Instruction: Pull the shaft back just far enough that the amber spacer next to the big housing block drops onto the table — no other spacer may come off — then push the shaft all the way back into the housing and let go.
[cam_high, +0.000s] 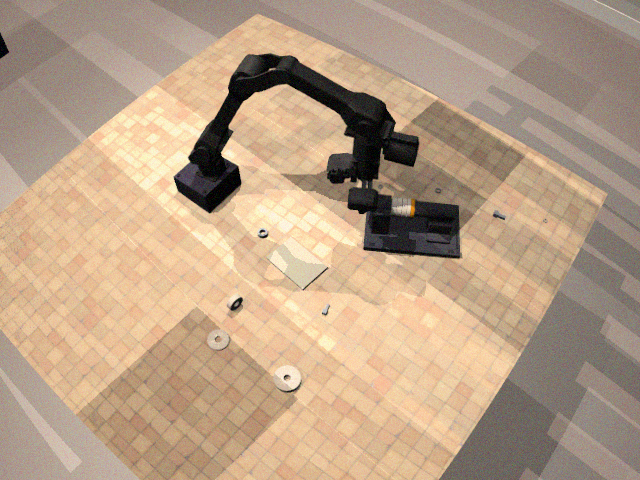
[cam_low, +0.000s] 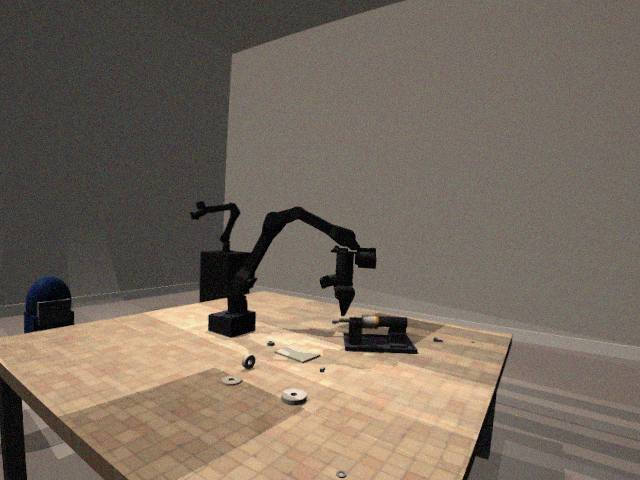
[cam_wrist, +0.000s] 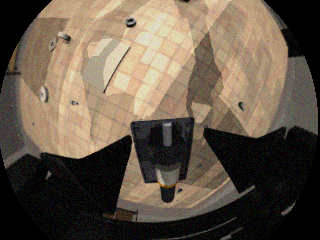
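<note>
Right now my gripper tip is 6 cm short of the grey shaft, 3 cm to the right of it and 2 cm above it. The rest, counted from my gripper tip: white spacer 8 cm ahead, 3 cm to the left, 3 cm below; then pale flat card 7 cm behind, 17 cm to the right, 10 cm below; then amber spacer 11 cm ahead, 5 cm to the left, 3 cm below.
</note>
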